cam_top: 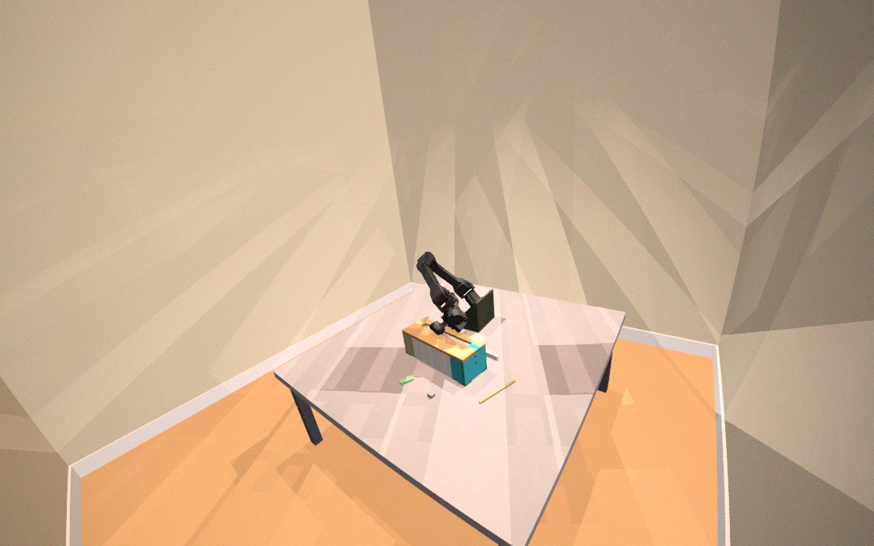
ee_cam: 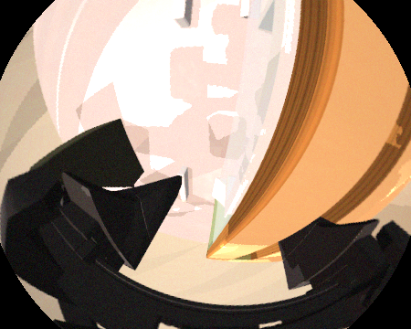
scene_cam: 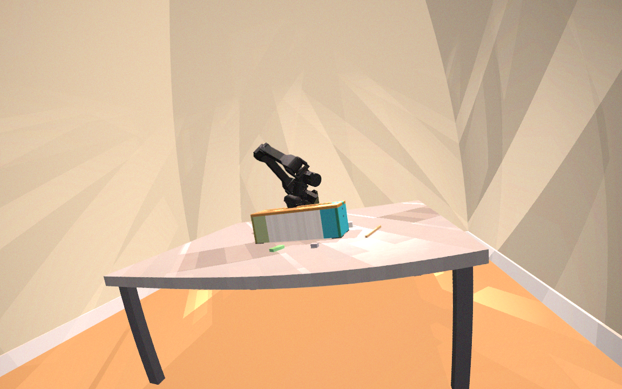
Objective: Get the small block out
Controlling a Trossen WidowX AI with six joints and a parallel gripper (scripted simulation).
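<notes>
Now: the small orange block 60 mm ahead of my gripper tip and 20 mm to the right of it. Also, from my gripper tip: small grey cube 270 mm ahead, 170 mm to the left, 80 mm below; orange stick 90 mm ahead, 360 mm to the left, 80 mm below; box 40 mm ahead, 50 mm to the left, 20 mm below.
</notes>
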